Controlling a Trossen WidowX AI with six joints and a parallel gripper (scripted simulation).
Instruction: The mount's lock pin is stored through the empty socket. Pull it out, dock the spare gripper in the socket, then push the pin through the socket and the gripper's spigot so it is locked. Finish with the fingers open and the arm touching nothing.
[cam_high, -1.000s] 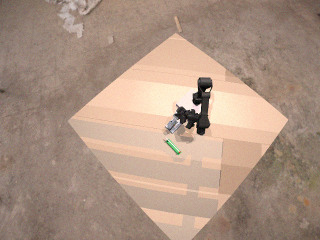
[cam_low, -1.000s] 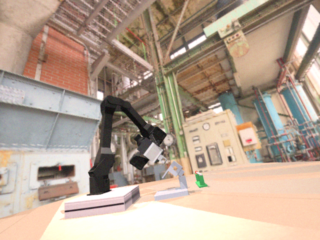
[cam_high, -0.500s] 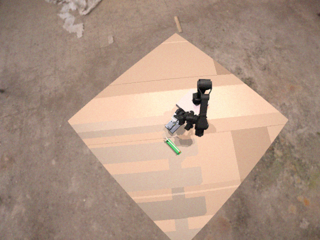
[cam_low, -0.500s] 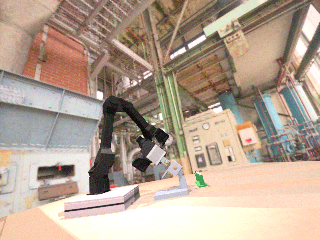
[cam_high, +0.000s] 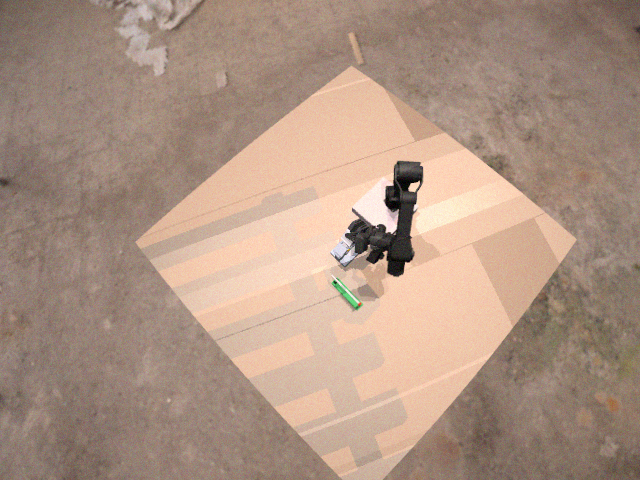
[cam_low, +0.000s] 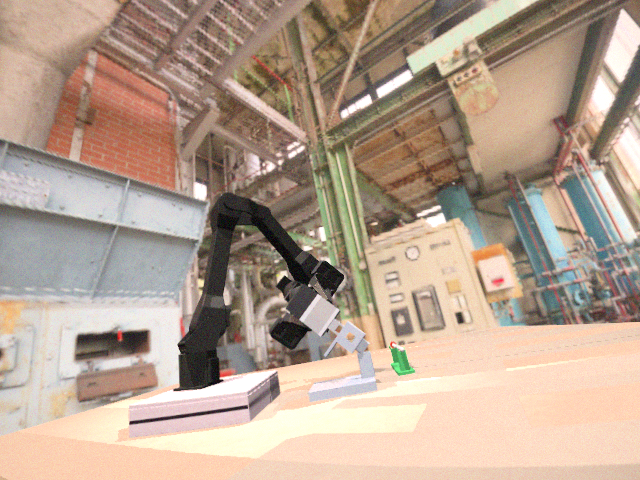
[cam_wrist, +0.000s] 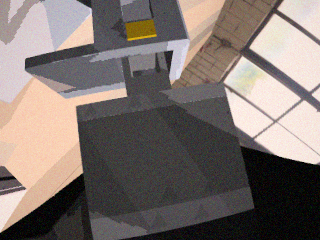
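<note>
The green upright bracket lies 110 mm ahead of my gripper tip, 150 mm to the left of it and 110 mm below it. Also, from my gripper tip: spare gripper (10 mm to the left); mount socket (30 mm ahead, 20 mm to the left, 80 mm below).
</note>
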